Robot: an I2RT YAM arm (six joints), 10 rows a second.
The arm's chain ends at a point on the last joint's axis. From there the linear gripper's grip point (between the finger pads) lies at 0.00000 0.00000 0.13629 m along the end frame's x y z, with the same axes.
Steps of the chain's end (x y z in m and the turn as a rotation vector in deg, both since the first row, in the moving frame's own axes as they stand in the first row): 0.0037, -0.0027, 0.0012, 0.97, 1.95, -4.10; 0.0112, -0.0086, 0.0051, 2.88, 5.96, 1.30; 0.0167, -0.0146, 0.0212, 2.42, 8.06, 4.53; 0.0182, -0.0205, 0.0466, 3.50, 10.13, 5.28; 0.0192, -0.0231, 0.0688, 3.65, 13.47, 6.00; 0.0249, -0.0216, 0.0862, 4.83, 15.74, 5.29; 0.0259, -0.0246, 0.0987, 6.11, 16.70, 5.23; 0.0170, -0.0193, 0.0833, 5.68, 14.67, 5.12; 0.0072, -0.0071, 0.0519, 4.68, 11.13, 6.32; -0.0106, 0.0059, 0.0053, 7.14, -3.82, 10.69; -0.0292, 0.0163, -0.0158, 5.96, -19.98, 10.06
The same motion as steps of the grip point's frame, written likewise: 0.0083, -0.0052, 0.0011, 0.97, 1.95, -4.10; 0.0254, -0.0153, 0.0042, 2.88, 5.96, 1.30; 0.0360, -0.0196, 0.0197, 2.42, 8.06, 4.53; 0.0425, -0.0277, 0.0442, 3.50, 10.13, 5.28; 0.0513, -0.0300, 0.0648, 3.65, 13.47, 6.00; 0.0623, -0.0312, 0.0806, 4.83, 15.74, 5.29; 0.0656, -0.0371, 0.0922, 6.11, 16.70, 5.23; 0.0520, -0.0311, 0.0782, 5.68, 14.67, 5.12; 0.0340, -0.0167, 0.0489, 4.68, 11.13, 6.32; -0.0180, -0.0118, 0.0039, 7.14, -3.82, 10.69; -0.0742, -0.0016, -0.0247, 5.96, -19.98, 10.06
